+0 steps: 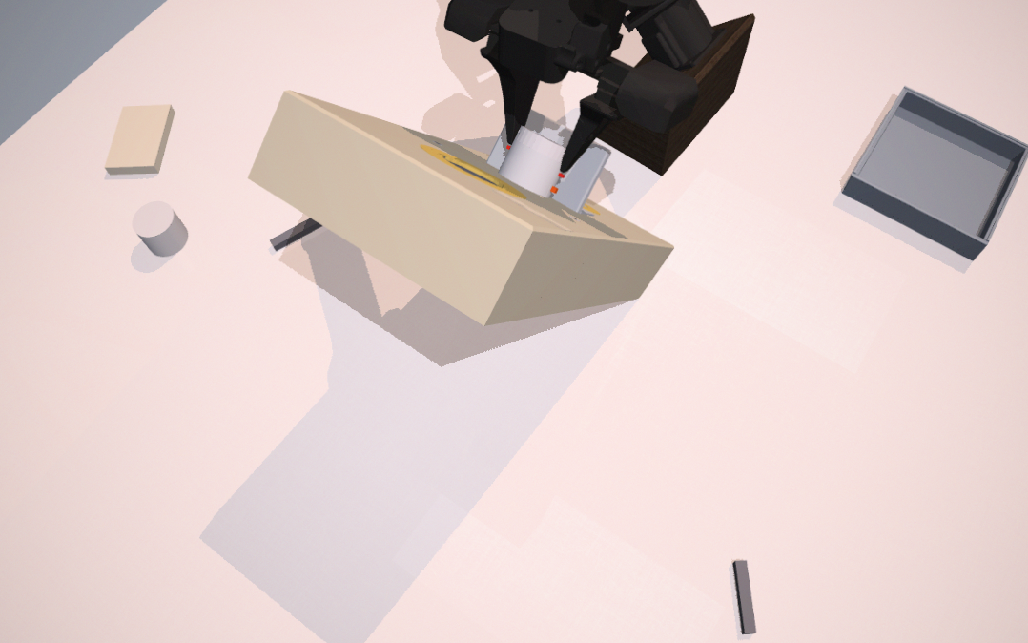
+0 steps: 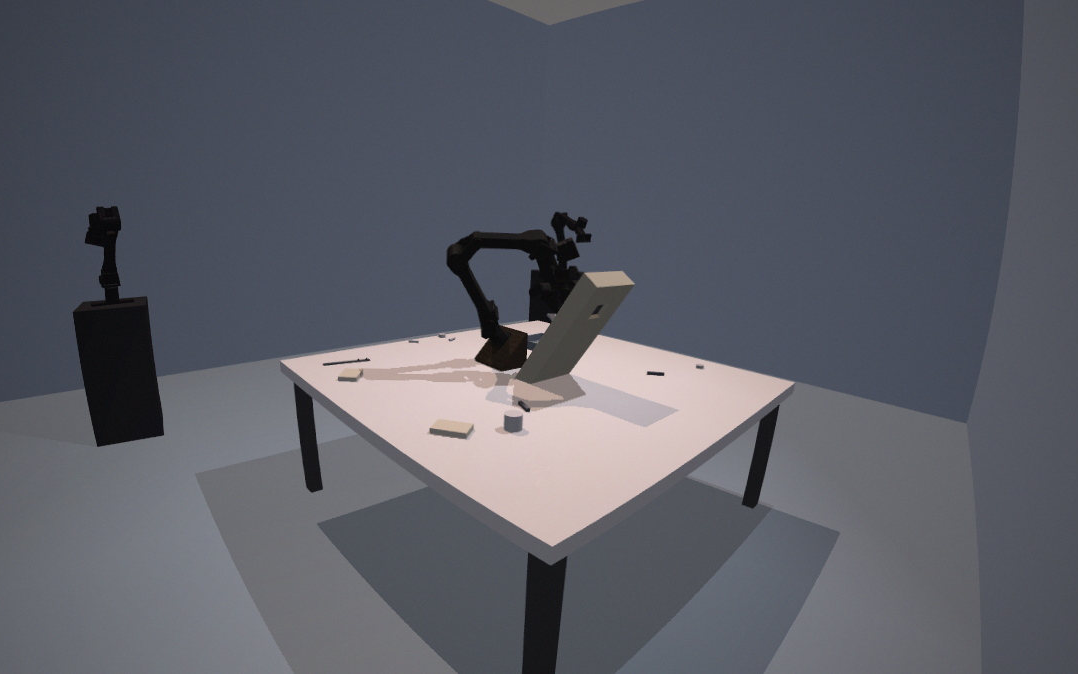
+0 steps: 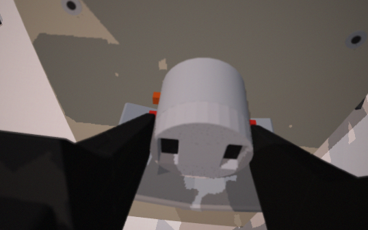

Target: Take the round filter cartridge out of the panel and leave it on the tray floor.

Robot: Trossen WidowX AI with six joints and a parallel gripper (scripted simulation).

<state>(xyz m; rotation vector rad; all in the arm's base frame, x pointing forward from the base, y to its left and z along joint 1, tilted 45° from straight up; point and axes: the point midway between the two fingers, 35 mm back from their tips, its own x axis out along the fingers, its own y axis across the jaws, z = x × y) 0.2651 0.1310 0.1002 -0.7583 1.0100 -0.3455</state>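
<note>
Now: the grey tray 37 cm behind my gripper tip, 25 cm to the left of it and 20 cm below it. The rest, counted from my gripper tip: round filter cartridge: right at my gripper tip.
</note>
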